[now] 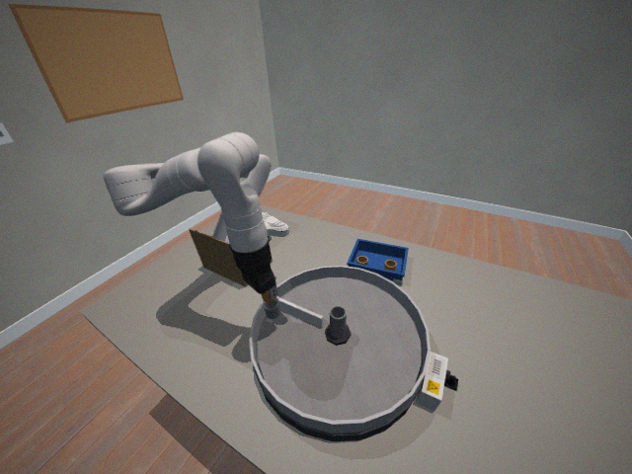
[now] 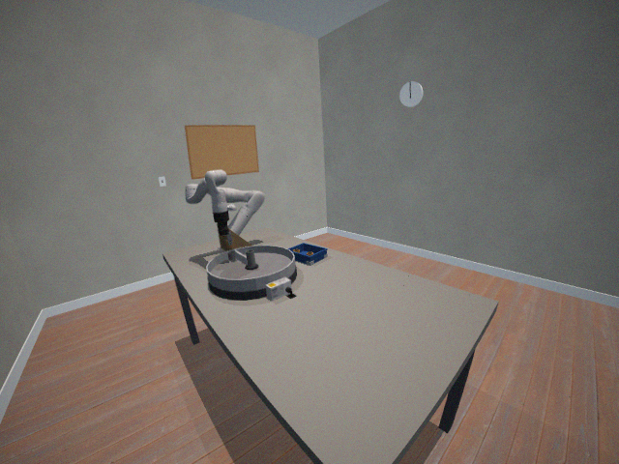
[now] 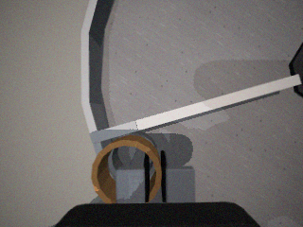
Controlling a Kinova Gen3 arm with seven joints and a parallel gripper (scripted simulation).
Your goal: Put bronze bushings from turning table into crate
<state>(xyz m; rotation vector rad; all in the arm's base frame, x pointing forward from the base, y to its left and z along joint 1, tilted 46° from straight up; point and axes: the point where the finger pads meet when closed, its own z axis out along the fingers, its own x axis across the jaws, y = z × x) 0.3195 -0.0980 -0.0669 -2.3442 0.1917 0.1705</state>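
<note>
Right now the blue crate is 380 mm to the left of my hand, 140 mm ahead of it and 130 mm below it. Also, from my hand: round grey turning table: 160 mm ahead, 100 mm below, 40 mm to the left.
</note>
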